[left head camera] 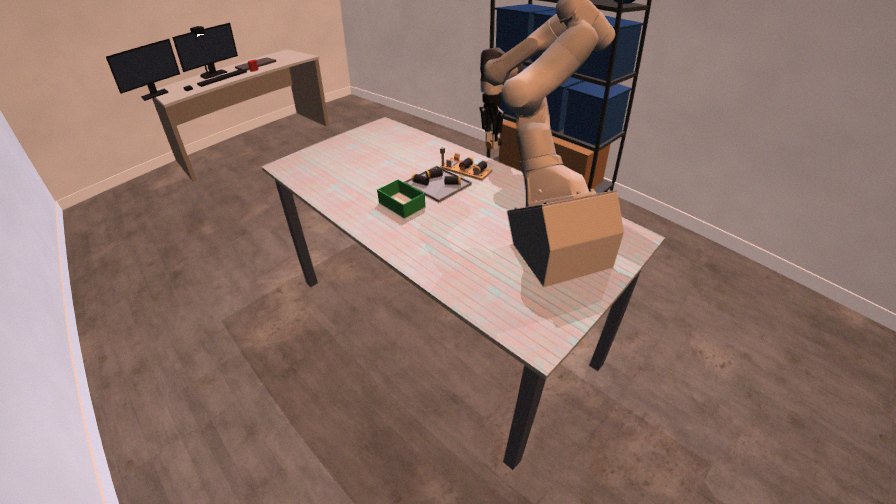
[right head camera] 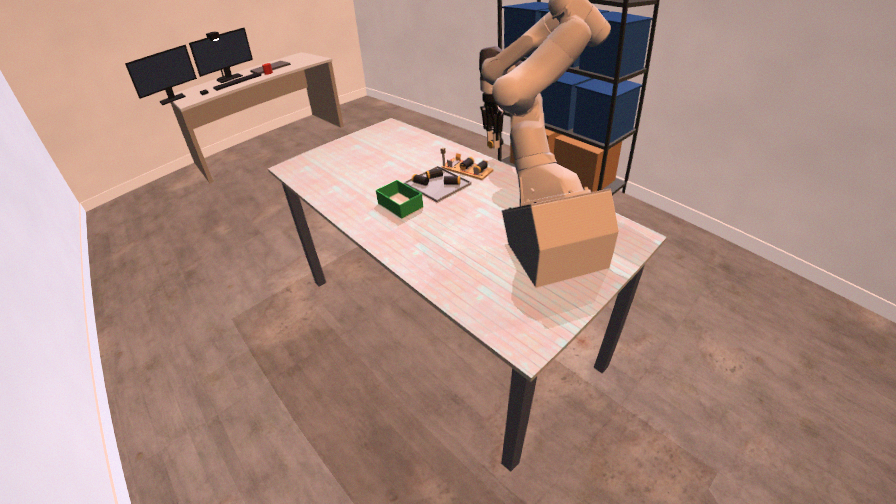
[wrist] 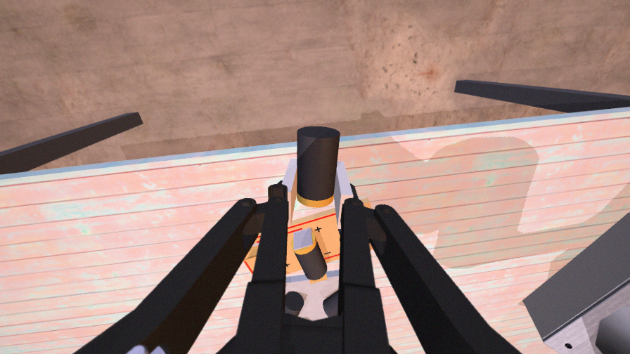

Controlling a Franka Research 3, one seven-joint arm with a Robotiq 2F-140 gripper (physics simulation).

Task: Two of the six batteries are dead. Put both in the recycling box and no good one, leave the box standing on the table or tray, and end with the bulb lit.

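My gripper (left head camera: 489, 134) (right head camera: 492, 130) (wrist: 316, 173) is shut on a black battery with a gold band (left head camera: 489, 145) (right head camera: 491, 141) (wrist: 317, 162), held high near the table's back edge. The orange circuit board (left head camera: 463, 171) (wrist: 265, 255) bears two batteries (left head camera: 466, 162) (left head camera: 480, 166); one of them (wrist: 311, 262) shows clearly in the wrist view. Three batteries (left head camera: 420, 178) (left head camera: 434, 172) (left head camera: 452, 179) lie on the grey tray (left head camera: 438, 191) (right head camera: 438, 191). The green box (left head camera: 410, 206) (right head camera: 410, 205) stands upright on the table, its visible inside bare. I cannot tell whether the bulb is lit.
A large tan box shape with a dark side (left head camera: 582, 238) (right head camera: 573, 241) stands at the table's right end, in front of the arm's base. A shelf rack (left head camera: 607, 94) with blue bins stands behind the arm. A desk (left head camera: 307, 94) with monitors is at the back left.
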